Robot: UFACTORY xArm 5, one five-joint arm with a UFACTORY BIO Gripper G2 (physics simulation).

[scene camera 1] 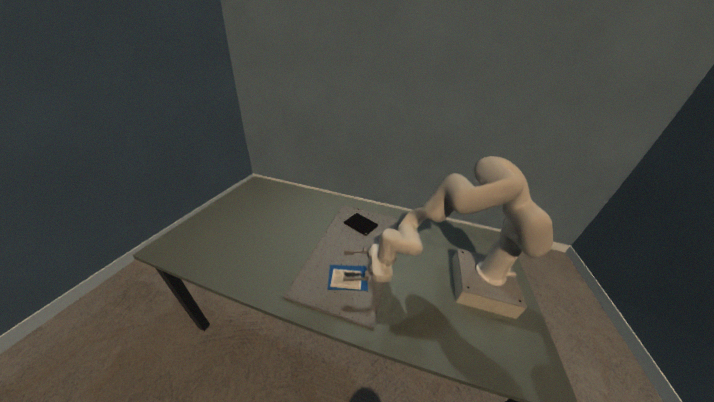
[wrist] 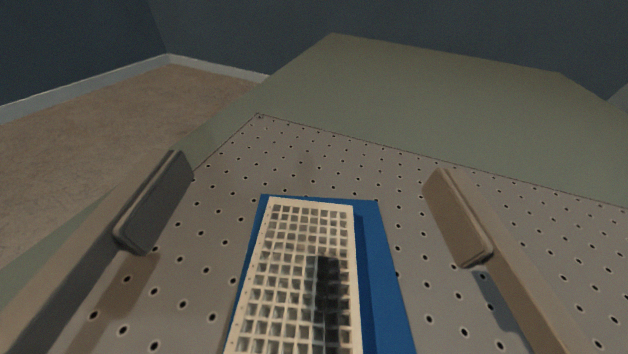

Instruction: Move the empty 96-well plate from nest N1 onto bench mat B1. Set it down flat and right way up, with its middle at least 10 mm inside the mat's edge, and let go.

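Where they show: hand, its tool point: [scene camera 1: 348,264] [wrist: 311,205]; arm's base, origin of its link: [scene camera 1: 490,273].
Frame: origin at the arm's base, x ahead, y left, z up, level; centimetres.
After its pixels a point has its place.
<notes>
The white 96-well plate [scene camera 1: 338,284] @(z -5.6, x 65.7, y 11.7 cm) [wrist: 295,280] @(z -6.0, x 61.8, y 8.2 cm) lies flat and right way up on the blue bench mat [scene camera 1: 364,286] @(z -7.0, x 54.7, y 9.8 cm) [wrist: 387,305] @(z -7.0, x 61.5, y 1.0 cm). In the wrist view, the plate sits toward the left side of the mat, with a wider blue strip on its right; its near end is cut off by the frame. My gripper [scene camera 1: 346,265] @(z 3.0, x 62.3, y 7.8 cm) [wrist: 306,210] @(z 3.0, x 62.3, y 7.8 cm) is open and empty above the plate. Its fingers stand wide apart, clear of both long sides of the plate. The black nest [scene camera 1: 360,223] @(z -6.0, x 60.6, y -30.6 cm) stands at the far end of the board and holds no visible plate.
The grey perforated board [scene camera 1: 320,260] @(z -7.2, x 76.6, y -0.8 cm) [wrist: 320,150] @(z -7.2, x 79.1, y 8.2 cm) lies under the mat and the nest, on the green table [scene camera 1: 225,240] @(z -8.5, x 128.2, y -5.3 cm) [wrist: 425,95] @(z -8.5, x 107.8, y -14.1 cm). The arm's base block [scene camera 1: 487,300] @(z -2.0, x 5.1, y 12.5 cm) stands at the right. A dark shadow falls across the plate's wells.
</notes>
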